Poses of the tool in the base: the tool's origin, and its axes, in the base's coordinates. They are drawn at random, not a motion.
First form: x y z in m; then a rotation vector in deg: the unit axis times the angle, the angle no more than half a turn.
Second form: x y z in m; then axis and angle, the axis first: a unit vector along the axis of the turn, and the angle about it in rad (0 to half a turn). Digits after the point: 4 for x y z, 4 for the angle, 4 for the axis.
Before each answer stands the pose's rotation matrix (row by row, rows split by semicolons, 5 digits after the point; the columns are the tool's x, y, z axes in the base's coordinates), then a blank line. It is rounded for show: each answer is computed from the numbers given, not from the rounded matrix.
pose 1, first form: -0.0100, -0.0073, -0.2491, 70.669, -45.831, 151.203
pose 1, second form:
-0.66051 -0.32069 0.67888; -0.11020 -0.85299 -0.51015; 0.74268 -0.41178 0.52807

-0.0100, -0.0073, -0.2491, 0.4083, -0.2648, 0.8736, 3.0208
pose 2, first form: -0.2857, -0.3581, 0.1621, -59.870, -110.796, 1.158
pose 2, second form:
-0.22835 0.65624 -0.71918; 0.67112 0.64124 0.37203; 0.70530 -0.39770 -0.58684

-0.2857, -0.3581, 0.1621, -0.4754, -0.8797, 0.0092, 2.1981
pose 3, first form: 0.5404, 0.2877, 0.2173, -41.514, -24.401, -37.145
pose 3, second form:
0.72637 0.67358 -0.13667; -0.39291 0.57010 0.72153; 0.56392 -0.47040 0.67876

0.5404, 0.2877, 0.2173, -0.6826, -0.4012, -0.6108, 1.0614
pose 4, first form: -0.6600, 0.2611, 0.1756, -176.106, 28.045, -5.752
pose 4, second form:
0.94852 -0.30935 0.06797; -0.31113 -0.95021 0.01712; 0.05929 -0.03739 -0.99754

-0.6600, 0.2611, 0.1756, -0.9870, 0.1572, -0.0322, 3.1140
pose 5, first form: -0.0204, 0.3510, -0.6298, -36.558, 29.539, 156.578
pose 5, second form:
-0.86077 -0.35149 -0.36814; 0.19320 -0.89477 0.40256; -0.47090 0.27539 0.83810

-0.0204, 0.3510, -0.6298, -0.2236, 0.1807, 0.9578, 2.8533
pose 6, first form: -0.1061, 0.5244, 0.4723, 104.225, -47.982, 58.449
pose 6, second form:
0.43917 -0.84435 0.30692; -0.13655 -0.40039 -0.90611; 0.88797 0.35602 -0.29114

-0.1061, 0.5244, 0.4723, 0.8094, -0.3726, 0.4539, 2.2474
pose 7, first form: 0.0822, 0.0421, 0.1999, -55.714, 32.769, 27.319
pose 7, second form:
0.75574 -0.61124 0.23504; 0.12123 0.48329 0.86703; -0.64355 -0.62675 0.43934

0.0822, 0.0421, 0.1999, -0.7940, 0.4670, 0.3893, 1.2247
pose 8, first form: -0.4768, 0.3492, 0.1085, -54.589, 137.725, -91.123
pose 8, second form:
-0.79793 -0.44025 0.41168; -0.55106 0.25612 -0.79419; 0.24421 -0.86057 -0.44697

-0.4768, 0.3492, 0.1085, -0.3139, 0.7918, -0.5239, 3.0356
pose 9, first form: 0.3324, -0.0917, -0.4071, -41.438, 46.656, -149.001
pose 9, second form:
-0.82033 0.14770 0.55249; -0.43643 -0.78600 -0.43787; 0.36959 -0.60032 0.70924

0.3324, -0.0917, -0.4071, -0.2565, 0.2888, -0.9224, 2.8194
